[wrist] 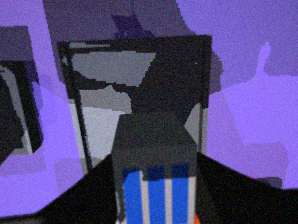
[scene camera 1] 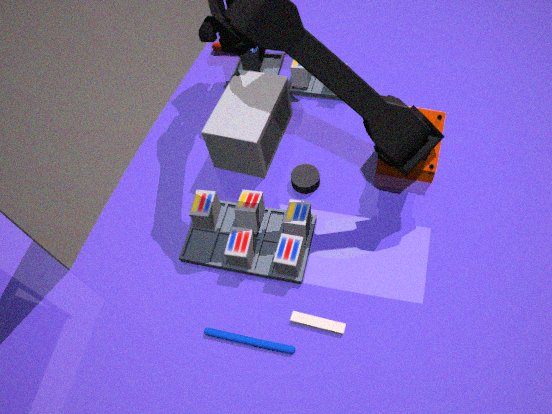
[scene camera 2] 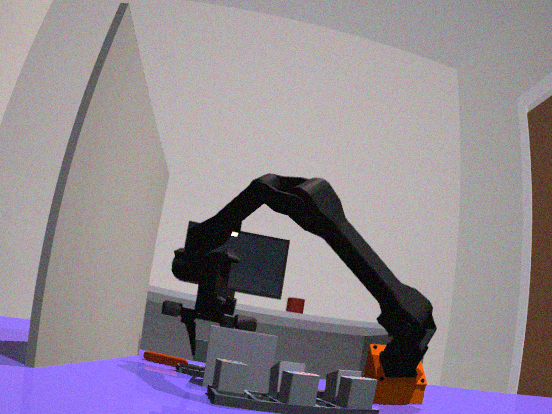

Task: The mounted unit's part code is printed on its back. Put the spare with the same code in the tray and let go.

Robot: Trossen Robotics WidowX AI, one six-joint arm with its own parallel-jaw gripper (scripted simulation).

Path:
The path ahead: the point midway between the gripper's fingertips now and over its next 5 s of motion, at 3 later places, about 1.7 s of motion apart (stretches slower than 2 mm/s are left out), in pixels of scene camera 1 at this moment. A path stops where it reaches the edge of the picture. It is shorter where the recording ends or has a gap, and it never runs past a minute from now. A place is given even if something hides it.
The gripper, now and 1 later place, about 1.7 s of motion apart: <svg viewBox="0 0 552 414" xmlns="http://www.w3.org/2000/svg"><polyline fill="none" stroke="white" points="253,61 245,22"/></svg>

